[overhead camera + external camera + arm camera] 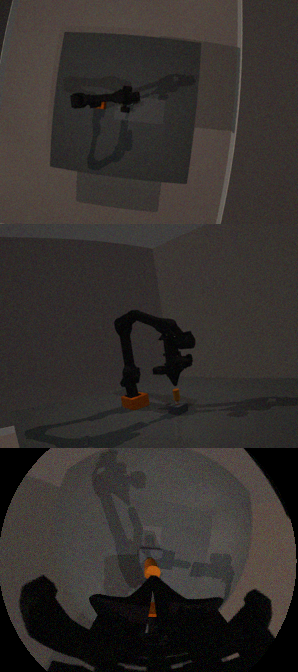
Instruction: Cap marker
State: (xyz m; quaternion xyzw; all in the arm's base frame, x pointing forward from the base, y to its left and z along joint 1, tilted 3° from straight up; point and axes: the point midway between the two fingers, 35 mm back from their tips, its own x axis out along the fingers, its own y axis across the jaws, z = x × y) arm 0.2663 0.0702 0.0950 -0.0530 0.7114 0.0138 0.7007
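Now: the orange cap 40 mm below my gripper tip. Also, from my gripper tip: orange marker (50 mm below); then grey holder block (110 mm below).
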